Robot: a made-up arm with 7 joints. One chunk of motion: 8 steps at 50 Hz.
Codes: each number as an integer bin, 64 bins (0 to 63) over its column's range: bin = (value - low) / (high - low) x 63, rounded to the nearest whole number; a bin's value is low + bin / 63 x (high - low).
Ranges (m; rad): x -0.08..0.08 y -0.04..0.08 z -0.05..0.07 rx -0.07..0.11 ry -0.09..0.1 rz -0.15..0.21
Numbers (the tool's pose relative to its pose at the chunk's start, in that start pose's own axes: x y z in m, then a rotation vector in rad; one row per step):
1: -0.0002 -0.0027 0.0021 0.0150 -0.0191 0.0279
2: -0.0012 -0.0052 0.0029 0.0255 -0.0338 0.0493
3: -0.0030 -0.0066 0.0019 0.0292 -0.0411 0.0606
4: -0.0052 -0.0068 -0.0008 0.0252 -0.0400 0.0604
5: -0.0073 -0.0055 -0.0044 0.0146 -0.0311 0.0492
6: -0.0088 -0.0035 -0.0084 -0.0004 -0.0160 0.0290
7: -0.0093 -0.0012 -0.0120 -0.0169 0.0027 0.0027
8: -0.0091 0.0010 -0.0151 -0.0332 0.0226 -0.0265
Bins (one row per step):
1: 31 20 27 30 24 31
2: 31 18 28 33 19 35
3: 30 18 27 35 16 37
4: 29 17 26 33 17 37
5: 29 18 24 30 20 35
6: 28 19 22 24 25 31
7: 28 20 20 19 31 27
8: 28 22 18 13 37 22

